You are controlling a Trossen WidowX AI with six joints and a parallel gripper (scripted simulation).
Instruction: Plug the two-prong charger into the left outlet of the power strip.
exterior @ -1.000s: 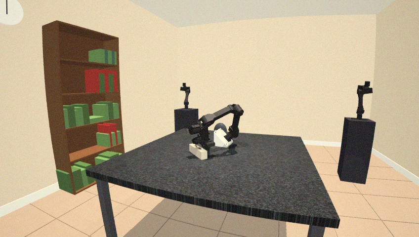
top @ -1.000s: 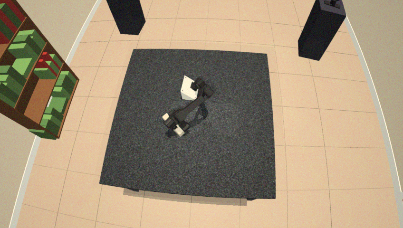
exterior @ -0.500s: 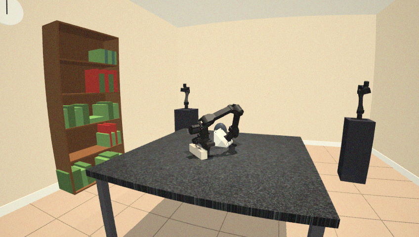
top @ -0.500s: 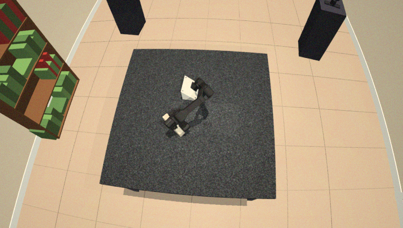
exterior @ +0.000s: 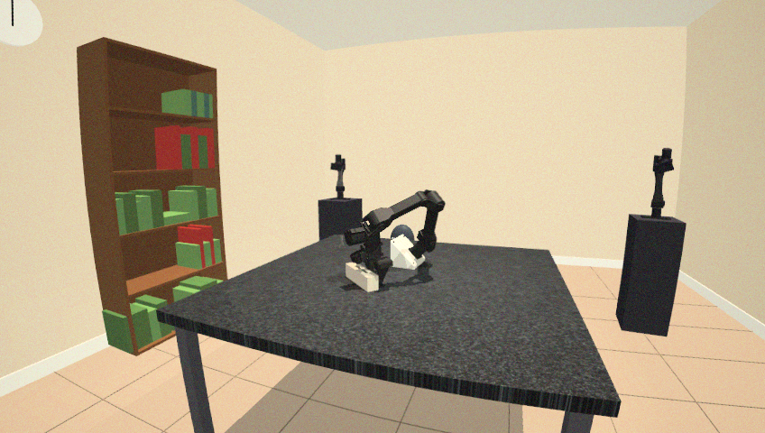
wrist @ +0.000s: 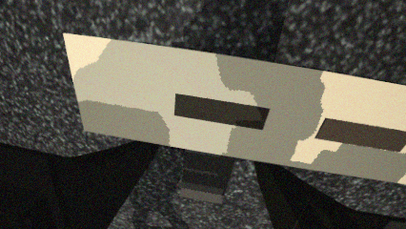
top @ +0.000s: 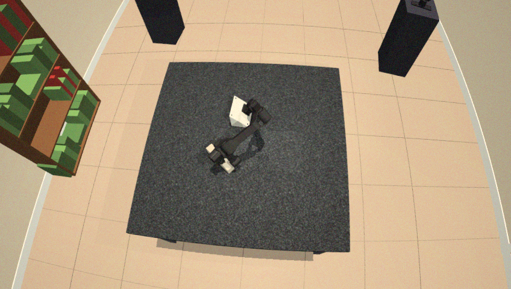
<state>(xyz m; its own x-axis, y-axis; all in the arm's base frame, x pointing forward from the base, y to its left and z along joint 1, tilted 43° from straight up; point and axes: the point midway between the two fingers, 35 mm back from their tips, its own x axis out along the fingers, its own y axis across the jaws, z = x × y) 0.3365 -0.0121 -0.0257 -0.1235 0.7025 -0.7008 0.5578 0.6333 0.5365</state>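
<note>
My gripper tip is 10 mm to the left of the dark two-prong charger, 10 mm below it and 10 mm short of it.
</note>
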